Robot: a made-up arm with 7 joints. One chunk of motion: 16 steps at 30 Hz.
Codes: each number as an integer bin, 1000 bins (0 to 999) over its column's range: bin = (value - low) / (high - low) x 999, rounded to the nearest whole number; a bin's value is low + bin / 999 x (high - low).
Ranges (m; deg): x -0.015..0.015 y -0.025..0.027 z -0.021..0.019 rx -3.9..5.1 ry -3..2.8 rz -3.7..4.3
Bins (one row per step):
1: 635 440 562 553 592 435
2: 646 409 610 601 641 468
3: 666 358 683 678 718 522
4: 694 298 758 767 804 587
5: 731 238 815 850 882 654
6: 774 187 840 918 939 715
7: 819 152 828 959 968 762
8: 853 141 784 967 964 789
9: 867 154 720 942 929 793
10: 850 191 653 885 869 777
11: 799 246 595 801 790 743
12: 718 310 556 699 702 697
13: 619 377 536 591 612 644
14: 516 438 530 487 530 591
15: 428 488 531 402 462 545
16: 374 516 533 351 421 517
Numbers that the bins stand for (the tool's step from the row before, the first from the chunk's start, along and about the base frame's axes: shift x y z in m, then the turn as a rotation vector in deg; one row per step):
1: 0.00407 -0.00210 0.00150 1.082 0.437 -0.217
2: 0.00440 -0.00371 0.00342 1.514 0.722 0.048
3: 0.00500 -0.00637 0.00635 2.208 1.169 0.480
4: 0.00584 -0.00949 0.00935 3.010 1.668 1.001
5: 0.00695 -0.01261 0.01163 3.758 2.121 1.537
6: 0.00824 -0.01527 0.01263 4.370 2.452 2.026
7: 0.00959 -0.01709 0.01215 4.740 2.620 2.402
8: 0.01062 -0.01766 0.01039 4.812 2.597 2.618
9: 0.01104 -0.01698 0.00783 4.586 2.394 2.650
10: 0.01053 -0.01506 0.00515 4.073 2.045 2.522
11: 0.00899 -0.01220 0.00282 3.316 1.587 2.250
12: 0.00656 -0.00886 0.00126 2.397 1.076 1.882
13: 0.00359 -0.00538 0.00046 1.424 0.553 1.457
14: 0.00050 -0.00220 0.00022 0.487 0.077 1.033
15: -0.00215 0.00040 0.00026 -0.278 -0.318 0.664
16: -0.00377 0.00186 0.00034 -0.738 -0.556 0.440

